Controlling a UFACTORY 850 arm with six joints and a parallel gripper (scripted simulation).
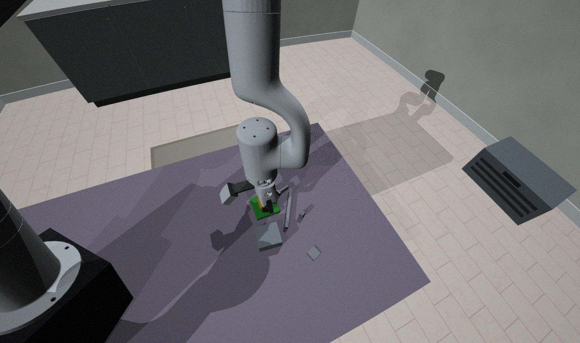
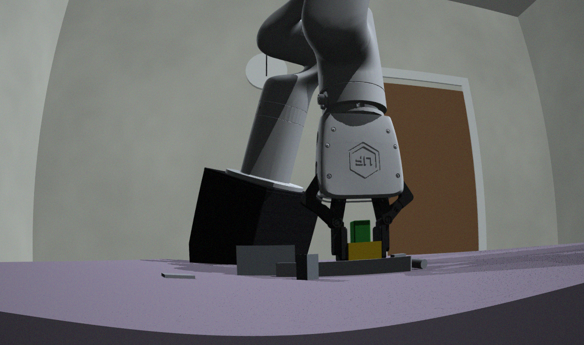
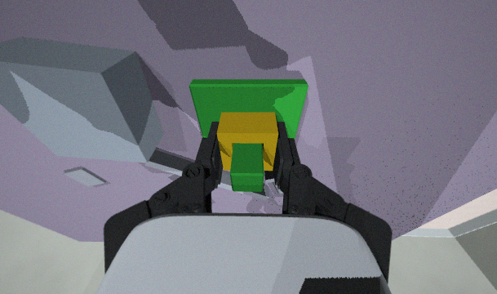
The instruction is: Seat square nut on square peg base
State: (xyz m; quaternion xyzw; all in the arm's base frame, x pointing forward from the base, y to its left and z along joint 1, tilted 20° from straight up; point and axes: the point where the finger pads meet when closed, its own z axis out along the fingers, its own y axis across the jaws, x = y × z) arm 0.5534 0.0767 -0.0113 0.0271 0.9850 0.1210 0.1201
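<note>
My gripper is now 70 mm short of the bolt, 30 mm to the right of it and 20 mm above it. Round my hand: grey block: 110 mm to the right, 30 mm behind, 10 mm below; long grey bar: 70 mm ahead, 40 mm to the right, 20 mm below; thin grey plate: 200 mm to the right, 80 mm ahead, 30 mm below.
</note>
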